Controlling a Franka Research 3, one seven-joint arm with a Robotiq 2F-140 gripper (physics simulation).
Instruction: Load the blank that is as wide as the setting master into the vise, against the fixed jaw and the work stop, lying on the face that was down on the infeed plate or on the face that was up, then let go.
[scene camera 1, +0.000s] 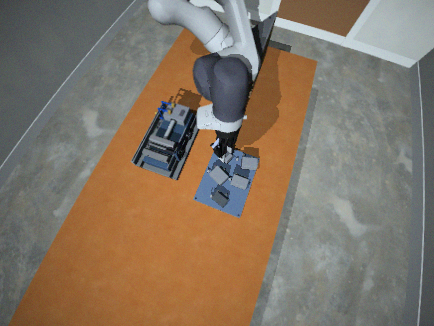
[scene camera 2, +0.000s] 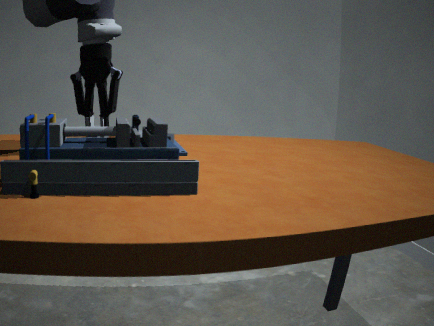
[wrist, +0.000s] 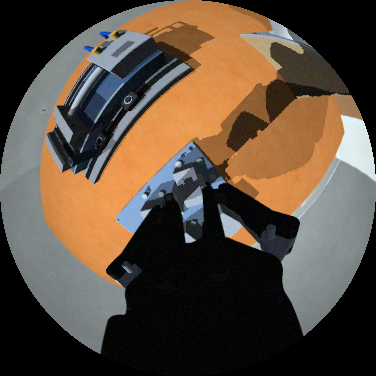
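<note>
The grey infeed plate blanks (scene camera 1: 250, 163) (scene camera 1: 218, 175) (scene camera 1: 240, 181) (scene camera 1: 220, 197) sit tilted at various angles on the blue infeed plate (scene camera 1: 204, 193) (wrist: 131, 217). My gripper (scene camera 1: 225, 154) (scene camera 2: 97, 120) (wrist: 189, 184) points down at the plate's back end, its fingers partly apart and closed on a small grey blank (scene camera 1: 228, 158) (wrist: 186, 174); the fingers hide part of it. The vise (scene camera 1: 180, 113) (scene camera 2: 42, 135) (wrist: 125, 50) stands beside the plate. Its moving jaw (scene camera 2: 122, 132) and fixed jaw (scene camera 2: 158, 134) are apart, with a dark stop-like part (scene camera 2: 135, 122) between them. I cannot tell which piece is the setting master.
Long grey rails (scene camera 1: 187, 155) (scene camera 2: 100, 171) flank the vise. Blue hoses (scene camera 1: 163, 107) (scene camera 2: 48, 137) rise at its rear end. A yellow-topped knob (scene camera 2: 33, 177) stands at the near rail. The orange table (scene camera 1: 150, 250) (scene camera 2: 300, 185) carries vise and plate.
</note>
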